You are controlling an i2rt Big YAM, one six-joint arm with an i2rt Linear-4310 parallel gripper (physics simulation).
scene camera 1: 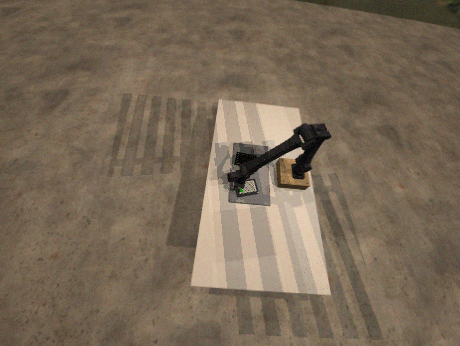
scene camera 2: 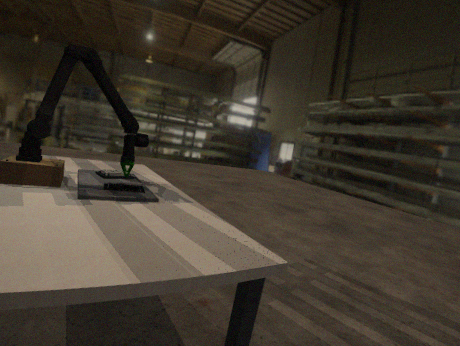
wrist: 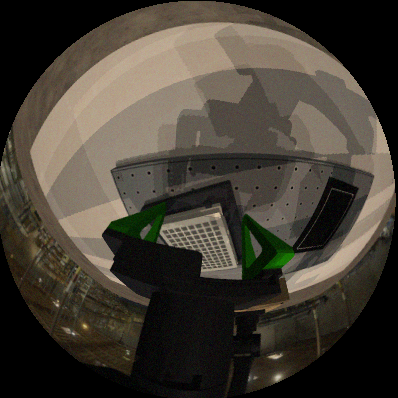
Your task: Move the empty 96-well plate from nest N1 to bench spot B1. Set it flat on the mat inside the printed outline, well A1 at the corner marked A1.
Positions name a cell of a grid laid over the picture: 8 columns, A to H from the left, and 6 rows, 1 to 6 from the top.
Labels:
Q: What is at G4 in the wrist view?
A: A black printed outline.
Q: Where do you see a dark nest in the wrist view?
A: E3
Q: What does the white well plate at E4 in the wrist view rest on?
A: A dark nest.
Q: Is my gripper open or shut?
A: Open.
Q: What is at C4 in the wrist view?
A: My gripper.

